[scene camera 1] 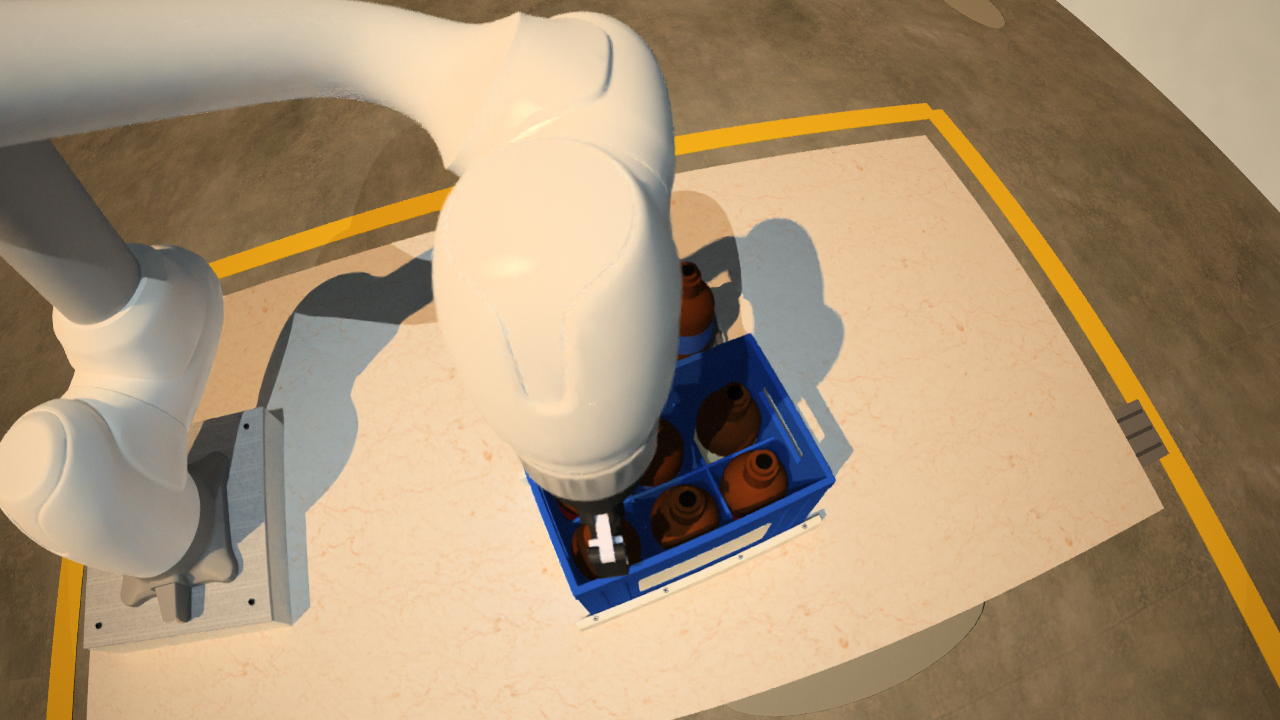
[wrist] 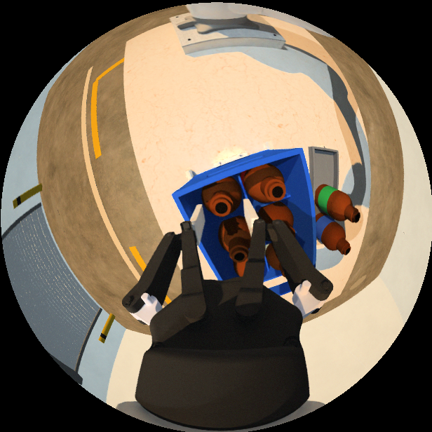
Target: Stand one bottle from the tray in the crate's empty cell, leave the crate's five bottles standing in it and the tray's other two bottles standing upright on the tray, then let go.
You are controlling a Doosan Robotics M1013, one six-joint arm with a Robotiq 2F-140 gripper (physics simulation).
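Places are measured from the arm's base along level axes (x ahead, y left, z up), in metres.
Pixels of known places: arm's base, link origin: (scene camera 1: 177, 529).
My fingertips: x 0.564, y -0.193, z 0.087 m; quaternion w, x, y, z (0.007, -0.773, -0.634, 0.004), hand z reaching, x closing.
For each thing: its top centre in the pictures, then the offset to it from my fingertips. "*": a spot on its surface instead.
- blue crate, surface spot: (scene camera 1: 801, 505) * dx +0.192, dy -0.042, dz -0.020 m
- corner bottle, top centre: (scene camera 1: 600, 531) dx -0.008, dy -0.001, dz +0.012 m
- blue-banded bottle, top centre: (scene camera 1: 687, 270) dx +0.186, dy +0.258, dz +0.009 m
- pale strip, surface spot: (scene camera 1: 702, 573) * dx +0.084, dy -0.053, dz -0.121 m
The blue crate (scene camera 1: 801, 505) (wrist: 308, 200) holds brown bottles in its cells, several standing. A corner bottle (scene camera 1: 586, 543) (wrist: 215, 192) stands at the crate's near left in the scene view. Beside it in the wrist view is a bottle (wrist: 262, 181) with a bit of red showing; the arm mostly hides it in the scene view. My gripper (scene camera 1: 608, 548) (wrist: 223, 209) is partly open and empty, its fingertips apart on either side of the corner bottle's neck. A green-banded bottle (wrist: 337, 202) and a blue-banded bottle (scene camera 1: 695, 308) (wrist: 332, 235) stand upright at the grey tray (wrist: 325, 162).
More crate bottles (scene camera 1: 684, 516) (scene camera 1: 754, 480) (scene camera 1: 729, 420) (wrist: 235, 237) (wrist: 277, 216) stand close to the fingers. A pale strip (scene camera 1: 702, 573) runs along the crate's near side. The arm's base plate (scene camera 1: 179, 617) (wrist: 230, 42) stands on the table, left in the scene view.
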